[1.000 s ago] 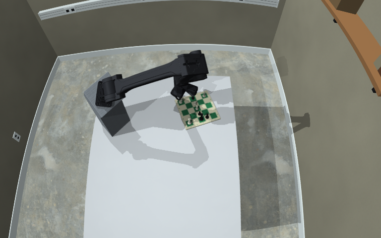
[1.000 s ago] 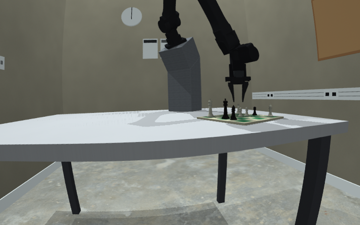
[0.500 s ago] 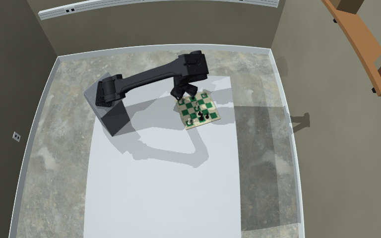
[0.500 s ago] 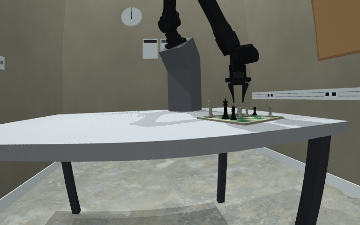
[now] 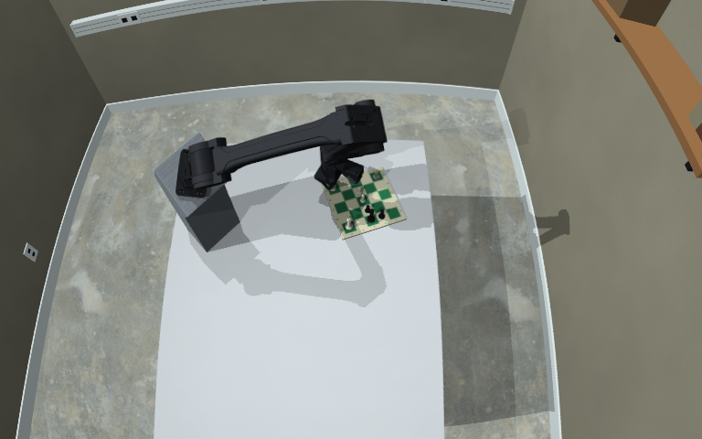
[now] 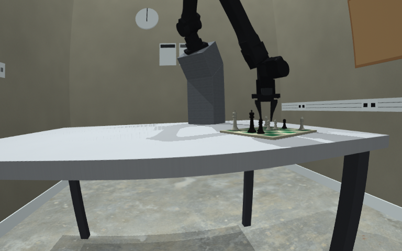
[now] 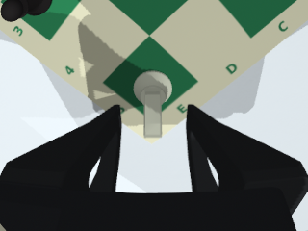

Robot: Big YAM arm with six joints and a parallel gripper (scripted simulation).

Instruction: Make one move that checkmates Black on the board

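Now: the white chess piece 1 cm ahead of my hand and 1 cm below it. The rest, counted from my hand: black king: 11 cm ahead, 13 cm to the right; black bishop: 15 cm ahead, 13 cm to the right, 1 cm below; green-and-cream chessboard: 10 cm ahead, 6 cm to the right, 3 cm below.
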